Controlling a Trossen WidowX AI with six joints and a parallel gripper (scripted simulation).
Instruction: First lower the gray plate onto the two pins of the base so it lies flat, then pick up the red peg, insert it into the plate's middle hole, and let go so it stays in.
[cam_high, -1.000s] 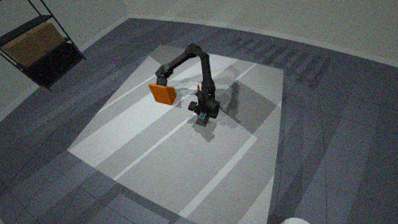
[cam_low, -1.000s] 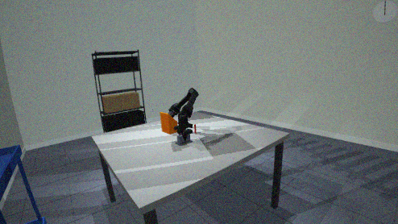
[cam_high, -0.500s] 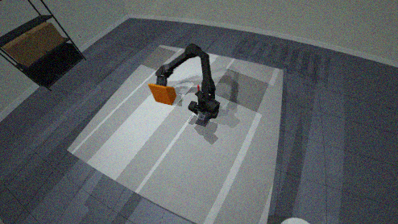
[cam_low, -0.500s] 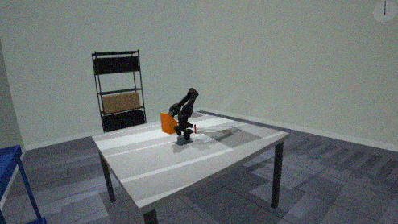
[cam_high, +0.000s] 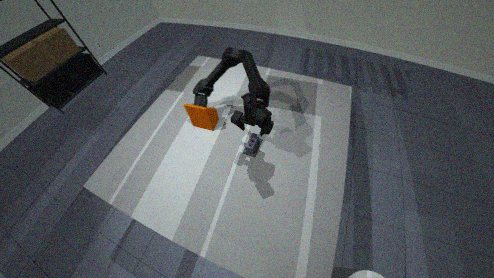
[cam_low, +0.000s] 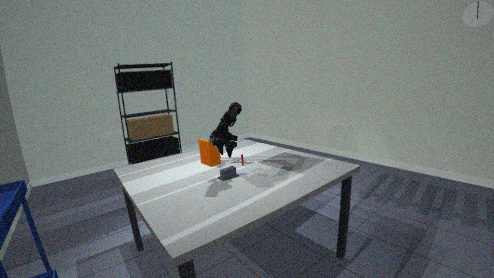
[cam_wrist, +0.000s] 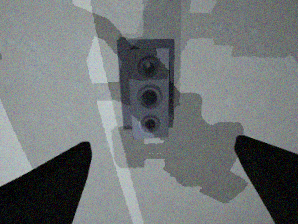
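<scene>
Right now my gripper tip is 9 cm past the red peg, 22 cm to the right of it and 10 cm above it. From my gripper tip the other things lie so: base: 1 cm to the left, 13 cm below; gray plate: 1 cm to the left, 9 cm below.
</scene>
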